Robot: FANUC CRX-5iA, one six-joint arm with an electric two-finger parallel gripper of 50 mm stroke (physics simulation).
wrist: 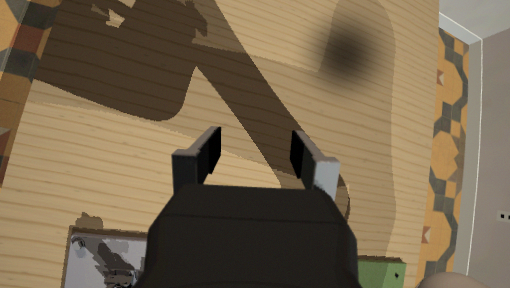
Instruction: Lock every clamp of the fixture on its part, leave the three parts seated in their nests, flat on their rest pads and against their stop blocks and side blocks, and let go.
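Frame: origin at the arm's base, x ahead, y left, z up, level; metres.
Seen in the pictures: gripper, fingertip midpoint: (256,143).
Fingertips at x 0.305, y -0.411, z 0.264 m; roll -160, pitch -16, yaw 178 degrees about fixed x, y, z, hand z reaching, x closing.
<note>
A point is followed by its place in that frame.
My gripper (256,143) {x 0.305, y -0.411, z 0.264 m} is open, its two dark fingers wide apart with wooden table showing between them. It hangs above the table. A grey metal plate (85,262) {x 0.509, y -0.229, z 0.001 m}, perhaps part of the fixture, shows at the lower left, partly cut off by the frame and covered by the gripper body. It carries a round screw-like piece near its corner and a dark fitting at the bottom edge. The clamps, the three parts, their nests and the stop blocks cannot be made out in this view.
A green block or panel (375,272) {x -0.065, y -0.147, z -0.001 m} with a small dark hole shows at the lower right, partly behind the gripper body. The wooden table (100,165) {x 0.496, y -0.385, z -0.014 m} bears broad arm shadows. Its right edge borders patterned floor tiles (445,160) and a wall. A rounded beige shape lies at the bottom right.
</note>
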